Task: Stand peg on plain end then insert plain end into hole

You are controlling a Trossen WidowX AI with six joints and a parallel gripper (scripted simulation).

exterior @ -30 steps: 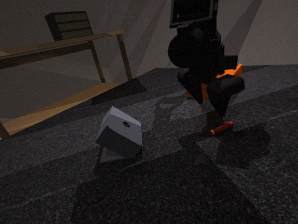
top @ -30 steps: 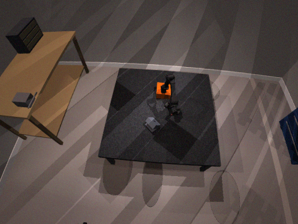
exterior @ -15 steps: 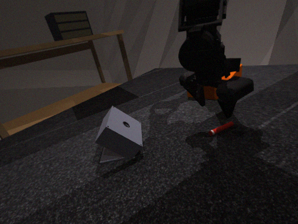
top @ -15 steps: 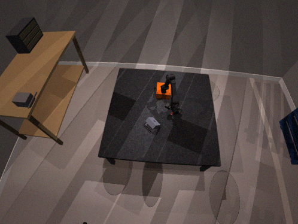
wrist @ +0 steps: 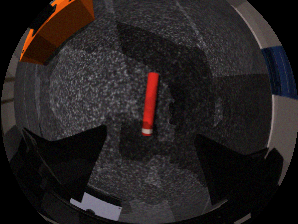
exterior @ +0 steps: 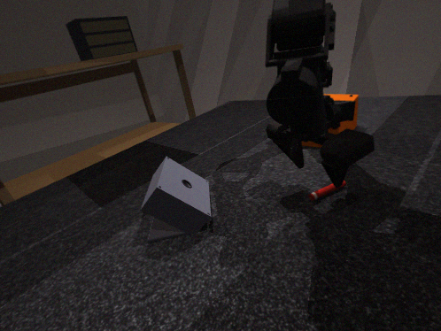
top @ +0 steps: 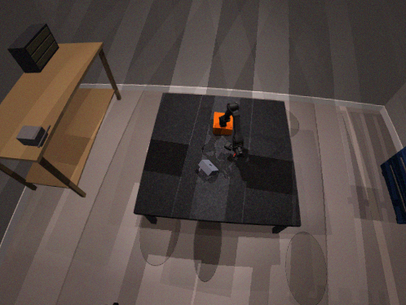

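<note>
My gripper tip is 1 cm past the peg and 4 cm above it. The rest, counted from my gripper tip: grey sloped panel (12 cm ahead, 24 cm to the right).
</note>
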